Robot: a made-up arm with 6 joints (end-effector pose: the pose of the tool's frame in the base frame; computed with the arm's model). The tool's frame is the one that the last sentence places. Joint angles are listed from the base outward.
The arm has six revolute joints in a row. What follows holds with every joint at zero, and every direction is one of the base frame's.
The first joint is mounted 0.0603 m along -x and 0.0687 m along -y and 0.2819 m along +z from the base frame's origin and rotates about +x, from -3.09 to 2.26 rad.
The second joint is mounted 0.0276 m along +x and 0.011 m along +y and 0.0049 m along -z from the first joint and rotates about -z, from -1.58 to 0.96 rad.
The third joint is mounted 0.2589 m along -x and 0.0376 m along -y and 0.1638 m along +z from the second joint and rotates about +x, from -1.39 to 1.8 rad.
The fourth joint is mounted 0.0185 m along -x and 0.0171 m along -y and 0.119 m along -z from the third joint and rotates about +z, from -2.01 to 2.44 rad.
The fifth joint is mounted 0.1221 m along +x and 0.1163 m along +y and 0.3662 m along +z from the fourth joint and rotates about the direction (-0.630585, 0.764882, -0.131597), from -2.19 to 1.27 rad.
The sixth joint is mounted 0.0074 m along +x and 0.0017 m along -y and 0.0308 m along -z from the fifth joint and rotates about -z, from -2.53 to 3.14 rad.
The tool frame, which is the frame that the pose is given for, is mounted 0.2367 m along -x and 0.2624 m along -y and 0.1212 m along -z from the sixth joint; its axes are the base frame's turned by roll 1.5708, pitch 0 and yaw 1.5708 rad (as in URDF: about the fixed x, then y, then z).
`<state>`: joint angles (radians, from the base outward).
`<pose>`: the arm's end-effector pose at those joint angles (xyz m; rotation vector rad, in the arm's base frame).
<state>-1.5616 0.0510 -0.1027 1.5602 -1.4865 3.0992</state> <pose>-0.6194 0.6447 0.0650 1.0977 0.1346 -0.8806</pose>
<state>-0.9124 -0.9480 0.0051 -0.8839 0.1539 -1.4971</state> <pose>0.2101 -0.1063 0.7387 -0.1851 -3.0067 -0.8585</pose>
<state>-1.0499 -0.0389 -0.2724 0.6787 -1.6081 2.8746</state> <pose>-0.4729 0.6628 0.2372 1.8299 -0.2198 -0.2331</pose>
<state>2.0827 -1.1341 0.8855 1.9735 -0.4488 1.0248</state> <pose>-0.0265 0.1734 -0.1008 1.0984 0.9876 -1.7867</pose>
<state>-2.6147 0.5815 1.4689 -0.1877 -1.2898 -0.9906</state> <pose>0.0106 0.1143 0.3560 -1.5360 1.3907 1.6945</pose>
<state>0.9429 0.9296 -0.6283 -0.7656 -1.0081 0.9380</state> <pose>-0.0257 0.0365 0.4130 1.4260 -0.7665 -0.3104</pose>
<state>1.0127 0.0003 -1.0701 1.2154 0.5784 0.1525</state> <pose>-0.2765 -0.4235 0.6645 0.2018 2.1913 1.2139</pose>
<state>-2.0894 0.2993 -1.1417 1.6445 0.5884 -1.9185</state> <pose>-0.1766 -0.2917 0.1810 -1.7145 -0.6865 1.3722</pose>
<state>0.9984 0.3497 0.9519 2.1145 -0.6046 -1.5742</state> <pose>-0.4572 -0.4322 0.7972 -2.2768 -0.7439 1.3394</pose>
